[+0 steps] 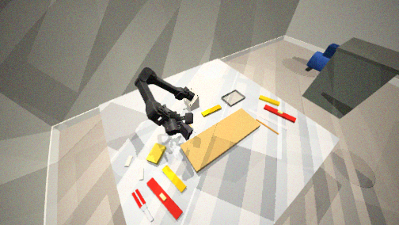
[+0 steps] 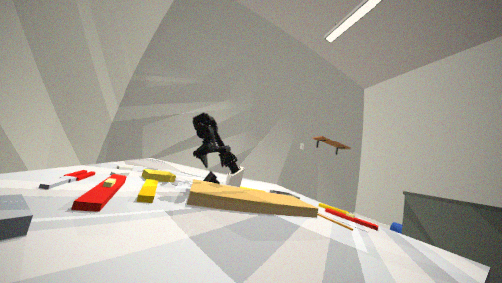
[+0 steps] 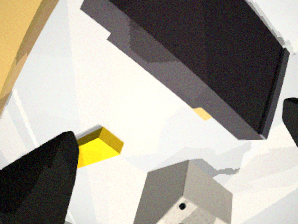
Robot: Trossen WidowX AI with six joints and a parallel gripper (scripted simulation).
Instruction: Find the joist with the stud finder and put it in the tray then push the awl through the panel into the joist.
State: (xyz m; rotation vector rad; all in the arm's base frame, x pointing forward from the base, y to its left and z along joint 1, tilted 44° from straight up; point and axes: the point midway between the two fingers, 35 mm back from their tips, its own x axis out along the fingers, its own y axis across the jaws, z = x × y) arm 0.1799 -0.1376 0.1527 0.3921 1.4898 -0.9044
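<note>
Right now the stud finder is 1 cm behind my gripper tip, 2 cm to the left of it and 8 cm below it. Also, from my gripper tip: awl 1 cm ahead, 5 cm to the left, 9 cm below; orange pencil 35 cm ahead, 45 cm to the left, 10 cm below; grey-framed tray 1 cm ahead, 49 cm to the left, 9 cm below.
</note>
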